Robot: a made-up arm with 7 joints. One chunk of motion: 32 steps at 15 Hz.
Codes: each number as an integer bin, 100 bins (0 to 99) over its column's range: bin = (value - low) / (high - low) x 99, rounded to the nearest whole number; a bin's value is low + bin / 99 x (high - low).
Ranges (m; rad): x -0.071..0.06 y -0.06..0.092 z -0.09..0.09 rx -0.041..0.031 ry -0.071..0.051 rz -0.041..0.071
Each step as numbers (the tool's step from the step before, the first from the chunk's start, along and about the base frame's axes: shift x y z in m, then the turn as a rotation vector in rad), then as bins.
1 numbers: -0.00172 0.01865 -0.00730 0.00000 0.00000 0.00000
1 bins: 52 51 45 56 58 36
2 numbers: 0.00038 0.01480 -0.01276 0.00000 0.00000 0.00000
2 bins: 54 49 42 56 58 36
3 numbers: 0.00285 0.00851 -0.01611 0.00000 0.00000 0.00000
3 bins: 56 45 41 56 58 36
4 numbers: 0.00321 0.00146 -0.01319 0.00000 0.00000 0.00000
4 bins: 56 40 42 56 58 36
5 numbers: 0.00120 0.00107 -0.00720 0.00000 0.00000 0.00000
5 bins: 55 40 46 56 58 36
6 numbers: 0.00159 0.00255 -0.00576 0.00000 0.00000 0.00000
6 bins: 55 41 46 56 58 36
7 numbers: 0.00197 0.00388 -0.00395 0.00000 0.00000 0.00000
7 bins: 55 42 47 56 58 36
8 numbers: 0.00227 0.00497 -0.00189 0.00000 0.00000 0.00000
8 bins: 55 42 48 56 58 36
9 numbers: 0.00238 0.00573 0.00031 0.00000 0.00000 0.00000
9 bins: 55 43 50 56 58 36
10 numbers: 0.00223 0.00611 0.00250 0.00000 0.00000 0.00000
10 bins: 55 43 51 56 58 36
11 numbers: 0.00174 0.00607 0.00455 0.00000 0.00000 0.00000
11 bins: 55 43 52 56 58 36
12 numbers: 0.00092 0.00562 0.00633 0.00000 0.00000 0.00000
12 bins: 54 43 53 56 58 36
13 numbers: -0.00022 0.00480 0.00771 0.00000 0.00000 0.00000
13 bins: 53 42 54 56 58 36
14 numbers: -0.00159 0.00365 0.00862 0.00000 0.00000 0.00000
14 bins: 52 41 54 56 58 36
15 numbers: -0.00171 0.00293 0.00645 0.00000 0.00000 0.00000
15 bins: 52 41 53 56 58 36
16 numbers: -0.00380 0.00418 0.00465 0.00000 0.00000 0.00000
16 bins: 51 42 52 56 58 36
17 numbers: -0.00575 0.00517 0.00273 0.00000 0.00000 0.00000
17 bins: 49 42 51 56 58 36
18 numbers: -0.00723 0.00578 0.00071 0.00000 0.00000 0.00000
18 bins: 48 43 50 56 58 36
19 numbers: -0.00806 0.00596 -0.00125 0.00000 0.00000 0.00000
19 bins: 48 43 49 56 58 36
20 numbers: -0.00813 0.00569 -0.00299 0.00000 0.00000 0.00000
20 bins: 48 43 48 56 58 36
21 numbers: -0.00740 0.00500 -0.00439 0.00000 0.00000 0.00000
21 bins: 48 42 47 56 58 36
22 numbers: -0.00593 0.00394 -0.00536 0.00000 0.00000 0.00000
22 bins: 49 42 47 56 58 36
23 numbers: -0.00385 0.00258 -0.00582 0.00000 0.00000 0.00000
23 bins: 51 41 46 56 58 36
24 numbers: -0.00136 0.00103 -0.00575 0.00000 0.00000 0.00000
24 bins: 53 40 46 56 58 36
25 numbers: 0.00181 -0.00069 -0.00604 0.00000 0.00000 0.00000
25 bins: 55 39 46 56 58 36
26 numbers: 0.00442 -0.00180 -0.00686 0.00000 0.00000 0.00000
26 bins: 57 38 46 56 58 36
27 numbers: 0.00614 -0.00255 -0.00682 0.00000 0.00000 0.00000
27 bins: 58 37 46 56 58 36
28 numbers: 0.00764 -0.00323 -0.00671 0.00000 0.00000 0.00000
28 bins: 59 37 46 56 58 36
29 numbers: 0.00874 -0.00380 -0.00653 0.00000 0.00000 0.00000
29 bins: 60 37 46 56 58 36
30 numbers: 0.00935 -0.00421 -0.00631 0.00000 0.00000 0.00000
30 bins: 61 36 46 56 58 36
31 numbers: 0.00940 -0.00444 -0.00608 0.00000 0.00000 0.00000
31 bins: 61 36 46 56 58 36
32 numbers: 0.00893 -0.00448 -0.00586 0.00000 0.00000 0.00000
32 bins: 60 36 46 56 58 36
